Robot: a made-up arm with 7 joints. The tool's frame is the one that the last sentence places.
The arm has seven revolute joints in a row. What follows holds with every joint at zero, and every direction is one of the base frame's. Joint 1 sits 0.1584 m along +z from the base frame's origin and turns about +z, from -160 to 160 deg. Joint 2 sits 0.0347 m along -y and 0.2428 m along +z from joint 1 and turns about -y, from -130 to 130 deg. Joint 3 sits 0.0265 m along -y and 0.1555 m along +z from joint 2 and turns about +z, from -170 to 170 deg. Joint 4 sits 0.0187 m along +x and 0.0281 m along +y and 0.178 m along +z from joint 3 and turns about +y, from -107 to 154 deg. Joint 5 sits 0.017 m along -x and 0.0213 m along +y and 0.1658 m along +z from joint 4 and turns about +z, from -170 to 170 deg. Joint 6 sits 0.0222 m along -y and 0.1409 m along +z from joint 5 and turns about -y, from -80 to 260 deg. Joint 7 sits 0.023 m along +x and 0.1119 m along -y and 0.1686 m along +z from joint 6 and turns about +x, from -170 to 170 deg. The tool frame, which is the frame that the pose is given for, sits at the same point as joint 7; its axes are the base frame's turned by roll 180, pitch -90 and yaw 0 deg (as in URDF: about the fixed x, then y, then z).
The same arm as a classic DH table. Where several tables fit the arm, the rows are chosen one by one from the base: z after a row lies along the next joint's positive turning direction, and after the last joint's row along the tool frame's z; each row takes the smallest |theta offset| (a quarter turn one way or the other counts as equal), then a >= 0, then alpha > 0; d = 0 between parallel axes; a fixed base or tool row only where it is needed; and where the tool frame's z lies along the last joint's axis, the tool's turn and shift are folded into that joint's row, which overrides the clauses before.
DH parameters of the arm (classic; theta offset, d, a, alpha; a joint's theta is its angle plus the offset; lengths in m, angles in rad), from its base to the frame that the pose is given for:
joint 1: 0 0.4012 0 1.5708
joint 2: 0 0.0612 0 -1.5708
joint 3: 0 0.3335 0.0187 -1.5708
joint 4: 0 0.0494 -0.017 1.5708
joint 5: 0 0.3067 0 1.5708
joint 6: 1.5708 0.1341 0.1686 1.5708
joint 7: 0 0.023 0 0
Joint limits (rad, base to tool): -2.7925..2.7925 -2.2689..2.2689 -2.9671..2.9671 -1.8675..2.6878 -2.9671..2.9671 -1.3963..4.5379 -2.9671..2.9671

